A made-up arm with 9 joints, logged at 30 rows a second.
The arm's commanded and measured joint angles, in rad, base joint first. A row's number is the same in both.
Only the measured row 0 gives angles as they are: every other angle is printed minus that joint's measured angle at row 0.
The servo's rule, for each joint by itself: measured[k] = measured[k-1] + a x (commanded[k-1-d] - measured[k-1]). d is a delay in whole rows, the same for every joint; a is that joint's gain. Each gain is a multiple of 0.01, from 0.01 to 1. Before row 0 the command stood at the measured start. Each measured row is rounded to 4 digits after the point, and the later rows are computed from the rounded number. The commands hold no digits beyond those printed.
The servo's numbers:
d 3
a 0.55 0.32 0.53 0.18 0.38 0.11 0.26 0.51 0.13
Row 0, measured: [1.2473, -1.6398, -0.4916, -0.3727, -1.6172, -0.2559, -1.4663, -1.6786, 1.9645]
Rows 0 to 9, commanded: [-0.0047, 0.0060, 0.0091, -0.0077, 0.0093, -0.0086, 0.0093, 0.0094, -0.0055]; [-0.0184, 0.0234, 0.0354, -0.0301, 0.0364, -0.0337, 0.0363, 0.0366, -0.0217]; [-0.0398, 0.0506, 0.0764, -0.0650, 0.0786, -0.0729, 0.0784, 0.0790, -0.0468]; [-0.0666, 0.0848, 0.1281, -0.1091, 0.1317, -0.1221, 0.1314, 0.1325, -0.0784]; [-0.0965, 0.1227, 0.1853, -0.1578, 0.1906, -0.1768, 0.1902, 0.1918, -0.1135]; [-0.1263, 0.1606, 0.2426, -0.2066, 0.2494, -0.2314, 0.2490, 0.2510, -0.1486]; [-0.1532, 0.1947, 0.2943, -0.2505, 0.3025, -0.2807, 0.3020, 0.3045, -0.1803]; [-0.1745, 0.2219, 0.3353, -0.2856, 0.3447, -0.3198, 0.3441, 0.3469, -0.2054]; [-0.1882, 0.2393, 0.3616, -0.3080, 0.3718, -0.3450, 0.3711, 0.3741, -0.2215]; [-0.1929, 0.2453, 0.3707, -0.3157, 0.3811, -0.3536, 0.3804, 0.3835, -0.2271]
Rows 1 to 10, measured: [0.0000, 0.0000, 0.0000, 0.0000, 0.0000, 0.0000, 0.0000, 0.0000, 0.0000]; [0.0000, 0.0000, 0.0000, 0.0000, 0.0000, 0.0000, 0.0000, 0.0000, 0.0000]; [0.0000, 0.0000, 0.0000, 0.0000, 0.0000, 0.0000, 0.0000, 0.0000, 0.0000]; [-0.0026, 0.0019, 0.0048, -0.0014, 0.0035, -0.0009, 0.0024, 0.0048, -0.0007]; [-0.0113, 0.0088, 0.0210, -0.0066, 0.0160, -0.0045, 0.0112, 0.0210, -0.0034]; [-0.0270, 0.0222, 0.0504, -0.0171, 0.0398, -0.0120, 0.0287, 0.0506, -0.0090]; [-0.0488, 0.0422, 0.0916, -0.0337, 0.0747, -0.0241, 0.0554, 0.0924, -0.0180]; [-0.0750, 0.0680, 0.1413, -0.0560, 0.1187, -0.0409, 0.0904, 0.1431, -0.0304]; [-0.1032, 0.0976, 0.1950, -0.0831, 0.1684, -0.0619, 0.1316, 0.1981, -0.0458]; [-0.1307, 0.1287, 0.2476, -0.1132, 0.2194, -0.0860, 0.1759, 0.2524, -0.0633]
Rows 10 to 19, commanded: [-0.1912, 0.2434, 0.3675, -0.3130, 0.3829, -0.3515, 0.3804, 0.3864, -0.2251]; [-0.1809, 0.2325, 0.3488, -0.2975, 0.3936, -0.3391, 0.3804, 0.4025, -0.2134]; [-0.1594, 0.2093, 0.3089, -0.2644, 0.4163, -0.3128, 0.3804, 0.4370, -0.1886]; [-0.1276, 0.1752, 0.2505, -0.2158, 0.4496, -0.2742, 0.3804, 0.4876, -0.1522]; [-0.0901, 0.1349, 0.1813, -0.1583, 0.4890, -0.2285, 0.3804, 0.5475, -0.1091]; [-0.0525, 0.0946, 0.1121, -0.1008, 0.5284, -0.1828, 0.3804, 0.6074, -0.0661]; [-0.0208, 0.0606, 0.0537, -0.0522, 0.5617, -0.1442, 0.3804, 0.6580, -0.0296]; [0.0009, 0.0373, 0.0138, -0.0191, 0.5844, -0.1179, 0.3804, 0.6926, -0.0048]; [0.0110, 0.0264, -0.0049, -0.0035, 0.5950, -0.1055, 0.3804, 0.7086, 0.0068]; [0.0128, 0.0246, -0.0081, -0.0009, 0.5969, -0.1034, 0.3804, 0.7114, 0.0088]
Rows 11 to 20, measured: [-0.1548, 0.1585, 0.2941, -0.1442, 0.2670, -0.1117, 0.2196, 0.3006, -0.0818]; [-0.1732, 0.1844, 0.3299, -0.1737, 0.3068, -0.1374, 0.2590, 0.3381, -0.1000]; [-0.1840, 0.2039, 0.3515, -0.1993, 0.3350, -0.1612, 0.2906, 0.3613, -0.1165]; [-0.1880, 0.2165, 0.3600, -0.2198, 0.3532, -0.1821, 0.3139, 0.3741, -0.1306]; [-0.1841, 0.2216, 0.3541, -0.2338, 0.3686, -0.1994, 0.3312, 0.3886, -0.1414]; [-0.1705, 0.2177, 0.3301, -0.2393, 0.3867, -0.2119, 0.3440, 0.4133, -0.1475]; [-0.1469, 0.2041, 0.2879, -0.2351, 0.4106, -0.2188, 0.3535, 0.4512, -0.1481]; [-0.1157, 0.1820, 0.2314, -0.2213, 0.4404, -0.2199, 0.3605, 0.5003, -0.1430]; [-0.0809, 0.1540, 0.1682, -0.1996, 0.4738, -0.2158, 0.3657, 0.5549, -0.1330]; [-0.0478, 0.1241, 0.1075, -0.1731, 0.5072, -0.2079, 0.3695, 0.6075, -0.1196]
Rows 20 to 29, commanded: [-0.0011, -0.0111, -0.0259, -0.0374, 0.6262, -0.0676, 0.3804, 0.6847, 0.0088]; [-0.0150, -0.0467, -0.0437, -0.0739, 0.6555, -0.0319, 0.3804, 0.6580, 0.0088]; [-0.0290, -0.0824, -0.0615, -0.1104, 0.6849, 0.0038, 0.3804, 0.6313, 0.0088]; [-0.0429, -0.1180, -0.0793, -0.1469, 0.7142, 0.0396, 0.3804, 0.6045, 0.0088]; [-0.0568, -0.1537, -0.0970, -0.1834, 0.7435, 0.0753, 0.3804, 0.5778, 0.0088]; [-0.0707, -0.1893, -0.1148, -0.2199, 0.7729, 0.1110, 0.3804, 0.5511, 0.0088]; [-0.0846, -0.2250, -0.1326, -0.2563, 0.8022, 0.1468, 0.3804, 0.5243, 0.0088]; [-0.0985, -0.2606, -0.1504, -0.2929, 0.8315, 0.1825, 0.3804, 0.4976, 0.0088]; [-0.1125, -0.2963, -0.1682, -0.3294, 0.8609, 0.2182, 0.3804, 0.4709, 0.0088]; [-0.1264, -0.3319, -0.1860, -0.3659, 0.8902, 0.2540, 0.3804, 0.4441, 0.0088]
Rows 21 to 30, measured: [-0.0210, 0.0963, 0.0578, -0.1454, 0.5365, -0.1980, 0.3723, 0.6509, -0.1047]; [-0.0034, 0.0739, 0.0246, -0.1199, 0.5587, -0.1878, 0.3744, 0.6803, -0.0902]; [0.0055, 0.0581, 0.0073, -0.0985, 0.5732, -0.1785, 0.3760, 0.6962, -0.0773]; [0.0019, 0.0360, -0.0103, -0.0875, 0.5933, -0.1663, 0.3771, 0.6903, -0.0661]; [-0.0074, 0.0095, -0.0280, -0.0851, 0.6169, -0.1515, 0.3780, 0.6738, -0.0564]; [-0.0193, -0.0199, -0.0458, -0.0897, 0.6427, -0.1344, 0.3786, 0.6521, -0.0479]; [-0.0323, -0.0513, -0.0636, -0.1000, 0.6699, -0.1153, 0.3791, 0.6278, -0.0405]; [-0.0458, -0.0841, -0.0813, -0.1150, 0.6979, -0.0943, 0.3794, 0.6023, -0.0341]; [-0.0595, -0.1178, -0.0991, -0.1339, 0.7264, -0.0717, 0.3797, 0.5762, -0.0285]; [-0.0733, -0.1521, -0.1169, -0.1559, 0.7552, -0.0477, 0.3799, 0.5497, -0.0237]
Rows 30 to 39, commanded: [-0.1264, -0.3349, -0.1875, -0.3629, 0.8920, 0.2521, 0.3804, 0.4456, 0.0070]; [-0.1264, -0.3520, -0.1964, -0.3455, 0.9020, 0.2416, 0.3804, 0.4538, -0.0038]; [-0.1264, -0.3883, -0.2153, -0.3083, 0.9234, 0.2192, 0.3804, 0.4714, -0.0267]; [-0.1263, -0.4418, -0.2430, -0.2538, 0.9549, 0.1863, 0.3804, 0.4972, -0.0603]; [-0.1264, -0.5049, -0.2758, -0.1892, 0.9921, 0.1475, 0.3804, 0.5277, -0.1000]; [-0.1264, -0.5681, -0.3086, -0.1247, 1.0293, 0.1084, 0.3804, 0.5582, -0.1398]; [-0.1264, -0.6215, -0.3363, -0.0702, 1.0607, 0.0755, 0.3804, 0.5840, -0.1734]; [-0.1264, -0.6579, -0.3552, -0.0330, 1.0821, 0.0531, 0.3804, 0.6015, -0.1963]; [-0.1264, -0.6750, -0.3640, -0.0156, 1.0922, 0.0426, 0.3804, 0.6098, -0.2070]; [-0.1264, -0.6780, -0.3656, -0.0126, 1.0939, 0.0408, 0.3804, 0.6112, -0.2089]
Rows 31 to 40, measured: [-0.0872, -0.1868, -0.1347, -0.1806, 0.7842, -0.0224, 0.3800, 0.5231, -0.0195]; [-0.1011, -0.2218, -0.1525, -0.2074, 0.8133, 0.0041, 0.3801, 0.4965, -0.0158]; [-0.1150, -0.2570, -0.1703, -0.2359, 0.8425, 0.0316, 0.3802, 0.4698, -0.0126]; [-0.1213, -0.2819, -0.1794, -0.2588, 0.8613, 0.0559, 0.3803, 0.4575, -0.0101]; [-0.1241, -0.3043, -0.1884, -0.2744, 0.8768, 0.0763, 0.3803, 0.4556, -0.0093]; [-0.1254, -0.3312, -0.2027, -0.2805, 0.8945, 0.0920, 0.3803, 0.4637, -0.0116]; [-0.1259, -0.3666, -0.2241, -0.2757, 0.9175, 0.1024, 0.3803, 0.4808, -0.0179]; [-0.1262, -0.4109, -0.2515, -0.2601, 0.9458, 0.1074, 0.3803, 0.5047, -0.0286]; [-0.1263, -0.4612, -0.2818, -0.2357, 0.9775, 0.1075, 0.3803, 0.5320, -0.0431]; [-0.1264, -0.5125, -0.3107, -0.2059, 1.0091, 0.1040, 0.3803, 0.5585, -0.0600]
